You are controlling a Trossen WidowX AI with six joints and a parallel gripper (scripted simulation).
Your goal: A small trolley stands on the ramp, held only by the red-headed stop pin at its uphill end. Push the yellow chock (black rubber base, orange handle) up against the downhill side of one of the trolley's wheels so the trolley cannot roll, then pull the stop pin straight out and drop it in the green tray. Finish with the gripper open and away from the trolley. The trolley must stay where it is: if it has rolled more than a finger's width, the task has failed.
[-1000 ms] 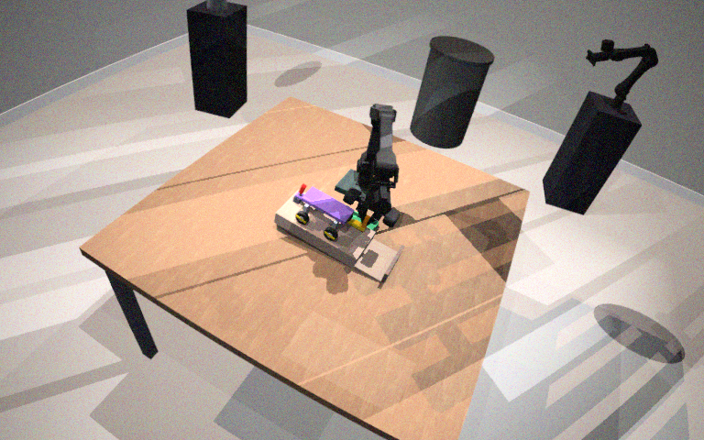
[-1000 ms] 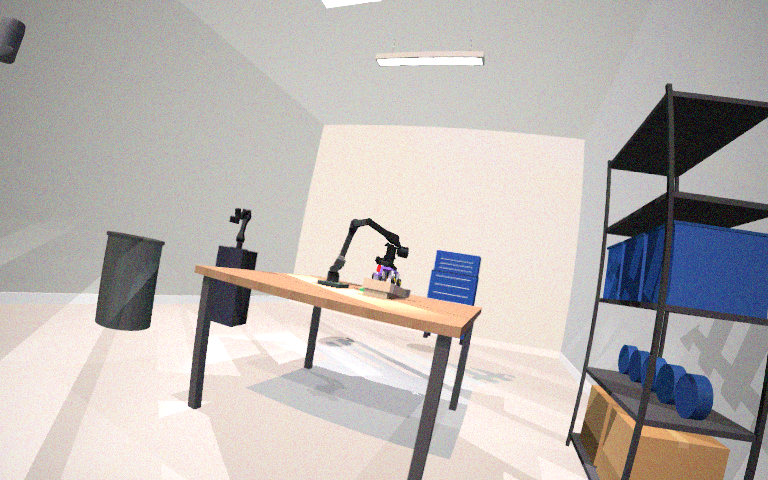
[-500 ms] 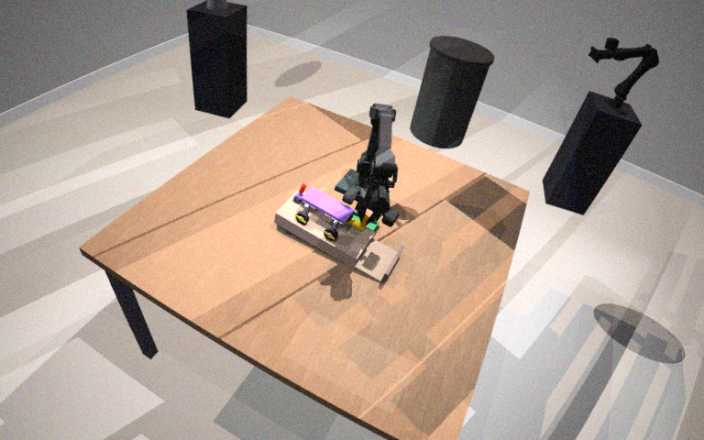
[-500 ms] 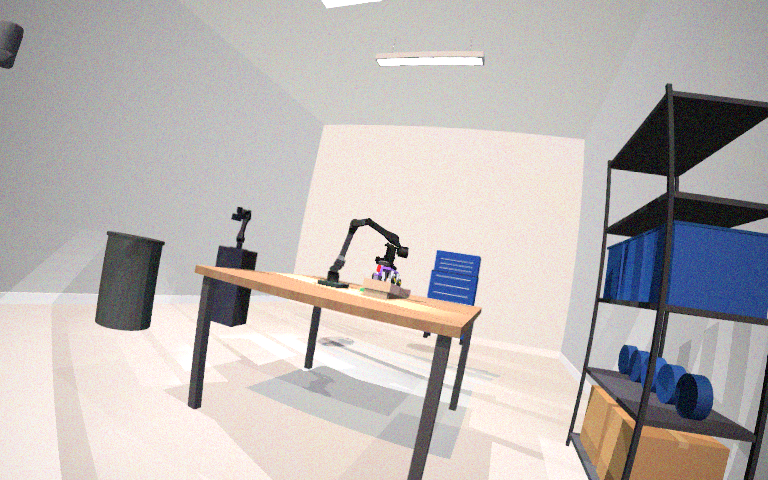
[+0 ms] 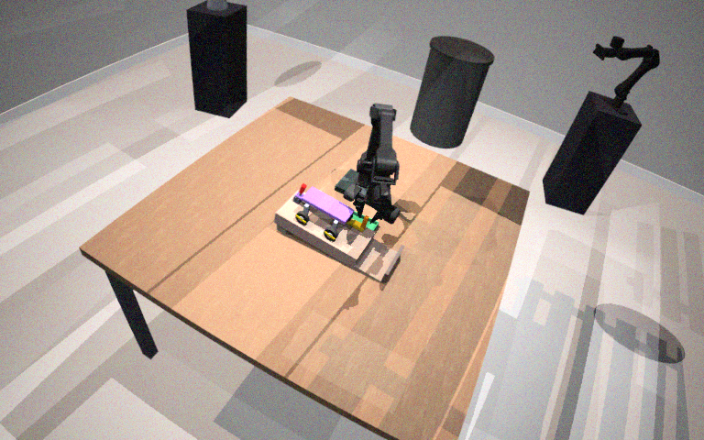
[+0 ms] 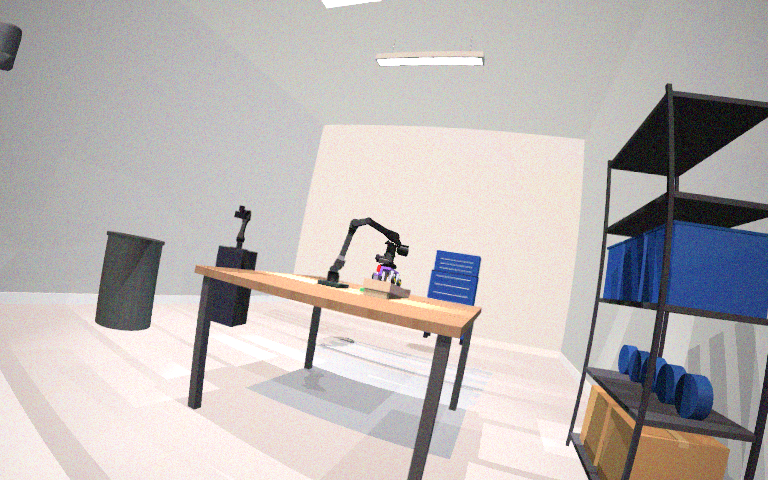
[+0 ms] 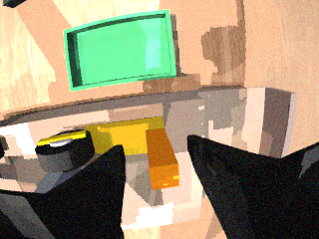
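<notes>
Right now the yellow chock is 20 mm to the right of my gripper tip and 20 mm below it. Round my gripper tip: purple trolley 30 mm ahead, 130 mm to the right, 10 mm above; then flat ramp foot 70 mm ahead, 70 mm to the left, 110 mm below; then green tray 80 mm behind, 20 mm to the right, 110 mm below.
</notes>
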